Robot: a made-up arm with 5 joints. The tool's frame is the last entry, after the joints. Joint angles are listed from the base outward. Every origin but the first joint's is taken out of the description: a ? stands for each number. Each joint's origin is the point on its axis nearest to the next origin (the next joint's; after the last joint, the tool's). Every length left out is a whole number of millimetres.
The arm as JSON. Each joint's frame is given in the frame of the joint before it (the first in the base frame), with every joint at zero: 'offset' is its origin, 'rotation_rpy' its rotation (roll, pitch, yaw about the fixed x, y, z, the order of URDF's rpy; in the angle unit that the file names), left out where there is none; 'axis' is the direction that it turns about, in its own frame. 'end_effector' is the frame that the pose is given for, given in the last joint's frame.
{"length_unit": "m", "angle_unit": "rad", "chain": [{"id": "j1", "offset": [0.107, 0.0, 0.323], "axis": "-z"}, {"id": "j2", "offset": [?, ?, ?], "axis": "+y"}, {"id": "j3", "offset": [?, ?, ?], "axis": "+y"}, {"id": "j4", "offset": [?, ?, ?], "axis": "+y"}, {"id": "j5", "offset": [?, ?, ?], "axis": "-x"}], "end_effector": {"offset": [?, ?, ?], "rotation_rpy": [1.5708, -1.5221, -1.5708]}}
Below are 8 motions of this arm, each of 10 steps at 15 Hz.
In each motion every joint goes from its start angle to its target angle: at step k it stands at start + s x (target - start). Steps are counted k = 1, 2, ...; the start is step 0. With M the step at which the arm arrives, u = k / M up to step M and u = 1 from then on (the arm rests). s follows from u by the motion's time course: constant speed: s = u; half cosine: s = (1 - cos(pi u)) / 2; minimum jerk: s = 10 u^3 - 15 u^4 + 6 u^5.
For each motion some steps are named. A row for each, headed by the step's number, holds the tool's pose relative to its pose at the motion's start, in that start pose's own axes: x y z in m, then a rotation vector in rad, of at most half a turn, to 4 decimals.
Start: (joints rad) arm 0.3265 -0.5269 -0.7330 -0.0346 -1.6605
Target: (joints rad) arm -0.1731 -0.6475 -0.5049 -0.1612 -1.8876
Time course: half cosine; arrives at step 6
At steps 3, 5, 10:
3: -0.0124 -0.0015 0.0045 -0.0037 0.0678 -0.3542
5: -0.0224 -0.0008 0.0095 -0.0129 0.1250 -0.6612
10: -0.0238 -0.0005 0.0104 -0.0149 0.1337 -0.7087

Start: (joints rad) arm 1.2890 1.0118 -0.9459 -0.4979 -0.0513
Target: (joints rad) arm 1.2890 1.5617 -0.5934 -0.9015 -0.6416
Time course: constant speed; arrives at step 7
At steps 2, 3, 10:
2: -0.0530 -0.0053 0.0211 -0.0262 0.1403 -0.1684
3: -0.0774 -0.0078 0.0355 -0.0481 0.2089 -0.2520
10: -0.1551 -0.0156 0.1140 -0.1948 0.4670 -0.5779

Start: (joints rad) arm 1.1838 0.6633 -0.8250 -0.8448 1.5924
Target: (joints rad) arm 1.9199 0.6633 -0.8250 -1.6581 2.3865
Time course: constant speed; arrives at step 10
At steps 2, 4, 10:
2: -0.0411 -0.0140 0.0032 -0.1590 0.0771 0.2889
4: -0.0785 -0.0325 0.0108 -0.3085 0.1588 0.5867
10: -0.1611 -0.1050 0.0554 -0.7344 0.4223 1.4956

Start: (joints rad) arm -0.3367 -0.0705 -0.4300 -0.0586 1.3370
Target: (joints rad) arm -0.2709 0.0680 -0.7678 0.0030 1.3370
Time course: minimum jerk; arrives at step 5
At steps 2, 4, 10:
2: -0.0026 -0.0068 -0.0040 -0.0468 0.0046 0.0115
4: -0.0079 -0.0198 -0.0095 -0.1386 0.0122 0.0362
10: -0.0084 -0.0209 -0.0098 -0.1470 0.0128 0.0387

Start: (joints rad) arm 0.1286 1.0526 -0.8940 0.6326 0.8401
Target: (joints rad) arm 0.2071 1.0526 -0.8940 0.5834 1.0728
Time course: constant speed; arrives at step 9
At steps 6, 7, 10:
6: -0.0114 -0.0128 0.0007 -0.0492 0.0074 0.1185
7: -0.0133 -0.0149 0.0009 -0.0574 0.0095 0.1383
10: -0.0172 -0.0191 0.0013 -0.0736 0.0143 0.1781

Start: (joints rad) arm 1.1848 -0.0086 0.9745 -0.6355 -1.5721
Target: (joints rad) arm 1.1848 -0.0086 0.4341 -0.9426 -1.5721
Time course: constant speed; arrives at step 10
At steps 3, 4, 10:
3: -0.0015 0.0302 -0.0075 0.2539 0.0127 0.0000
4: -0.0020 0.0404 -0.0086 0.3386 0.0169 0.0000
10: -0.0050 0.1000 -0.0010 0.8464 0.0424 0.0000

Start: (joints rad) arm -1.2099 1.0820 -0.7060 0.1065 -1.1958
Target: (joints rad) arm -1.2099 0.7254 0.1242 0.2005 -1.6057
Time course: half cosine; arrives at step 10
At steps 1, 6, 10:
1: -0.0004 -0.0012 0.0006 -0.0132 0.0044 -0.0100
6: -0.0112 -0.0332 0.0279 -0.3657 0.0712 -0.2652
10: -0.0175 -0.0516 0.0517 -0.5673 0.0692 -0.3988

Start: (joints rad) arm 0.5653 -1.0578 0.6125 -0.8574 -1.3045
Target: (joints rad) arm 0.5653 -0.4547 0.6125 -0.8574 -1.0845
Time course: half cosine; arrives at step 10
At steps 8, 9, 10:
8: -0.0232 -0.1048 0.0104 -0.5192 0.1704 0.1940
9: -0.0249 -0.1125 0.0137 -0.5586 0.1882 0.2084
10: -0.0255 -0.1152 0.0149 -0.5722 0.1944 0.2133

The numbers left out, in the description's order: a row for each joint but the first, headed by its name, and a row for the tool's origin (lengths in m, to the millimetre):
j2: 0.043 -0.01 0.0
j3: 0.032 0.0 0.131
j4: 0.115 0.0 0.004
j5: 0.056 0.0 0.0
tool: 0.0 0.0 0.0

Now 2 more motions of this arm.
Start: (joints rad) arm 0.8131 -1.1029 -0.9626 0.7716 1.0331
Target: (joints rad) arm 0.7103 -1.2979 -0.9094 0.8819 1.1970
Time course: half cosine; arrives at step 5
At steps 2, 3, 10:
2: 0.0008 -0.0085 0.0124 -0.0042 -0.0138 0.0224
3: 0.0006 -0.0157 0.0238 -0.0087 -0.0257 0.0424
10: -0.0007 -0.0234 0.0369 -0.0147 -0.0384 0.0646

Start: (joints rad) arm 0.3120 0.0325 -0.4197 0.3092 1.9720
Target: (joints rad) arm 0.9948 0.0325 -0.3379 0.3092 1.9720
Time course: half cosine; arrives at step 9
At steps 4, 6, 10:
4: -0.0612 0.0274 0.0111 0.1287 0.2527 0.0172
6: -0.1080 0.0475 0.0339 0.2329 0.4594 0.0242
10: -0.1392 0.0606 0.0581 0.3094 0.6134 0.0253

